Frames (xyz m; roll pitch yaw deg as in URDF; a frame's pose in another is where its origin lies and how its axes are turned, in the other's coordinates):
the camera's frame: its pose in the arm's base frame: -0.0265 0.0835 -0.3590 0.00 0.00 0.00
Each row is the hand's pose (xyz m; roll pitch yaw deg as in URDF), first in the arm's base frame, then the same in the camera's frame.
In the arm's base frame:
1: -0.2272 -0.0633 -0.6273 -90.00 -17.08 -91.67
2: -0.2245 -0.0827 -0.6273 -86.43 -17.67 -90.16
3: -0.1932 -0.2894 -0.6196 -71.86 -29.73 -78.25
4: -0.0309 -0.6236 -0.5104 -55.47 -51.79 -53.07
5: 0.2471 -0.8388 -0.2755 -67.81 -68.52 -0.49
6: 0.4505 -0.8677 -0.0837 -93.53 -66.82 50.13
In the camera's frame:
1: -0.2007 -0.1468 -0.2683 -90.00 -17.08 -91.67
2: -0.1980 -0.1662 -0.2683 -86.43 -17.67 -90.16
3: -0.1667 -0.3729 -0.2606 -71.86 -29.73 -78.25
4: -0.0044 -0.7071 -0.1514 -55.47 -51.79 -53.07
5: 0.2736 -0.9223 0.0835 -67.81 -68.52 -0.49
6: 0.4770 -0.9512 0.2753 -93.53 -66.82 50.13

